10 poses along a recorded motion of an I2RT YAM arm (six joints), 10 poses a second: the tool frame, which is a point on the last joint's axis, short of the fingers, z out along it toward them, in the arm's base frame.
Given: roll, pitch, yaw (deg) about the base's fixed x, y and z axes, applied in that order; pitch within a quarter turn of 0, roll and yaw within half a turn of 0; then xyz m.
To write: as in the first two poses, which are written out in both.
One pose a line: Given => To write
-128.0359 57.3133 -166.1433 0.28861 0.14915 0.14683 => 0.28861 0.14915 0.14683 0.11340 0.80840 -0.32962 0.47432
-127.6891 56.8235 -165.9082 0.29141 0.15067 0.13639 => 0.29141 0.15067 0.13639 0.11131 0.80925 -0.33240 0.47142
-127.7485 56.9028 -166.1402 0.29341 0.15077 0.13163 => 0.29341 0.15077 0.13163 0.11301 0.80894 -0.33272 0.47133
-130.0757 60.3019 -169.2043 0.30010 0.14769 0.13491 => 0.30010 0.14769 0.13491 0.13729 0.80039 -0.32047 0.48767
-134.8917 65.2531 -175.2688 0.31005 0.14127 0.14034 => 0.31005 0.14127 0.14034 0.17452 0.78566 -0.30220 0.51083
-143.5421 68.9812 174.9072 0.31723 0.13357 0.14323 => 0.31723 0.13357 0.14323 0.21174 0.77421 -0.28147 0.52587
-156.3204 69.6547 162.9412 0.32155 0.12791 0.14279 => 0.32155 0.12791 0.14279 0.23504 0.77715 -0.24946 0.52779
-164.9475 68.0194 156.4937 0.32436 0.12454 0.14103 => 0.32436 0.12454 0.14103 0.23912 0.78965 -0.21925 0.52077
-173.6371 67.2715 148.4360 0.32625 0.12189 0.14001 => 0.32625 0.12189 0.14001 0.25568 0.79159 -0.19488 0.51964
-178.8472 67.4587 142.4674 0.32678 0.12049 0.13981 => 0.32678 0.12049 0.13981 0.27283 0.78562 -0.18655 0.52303
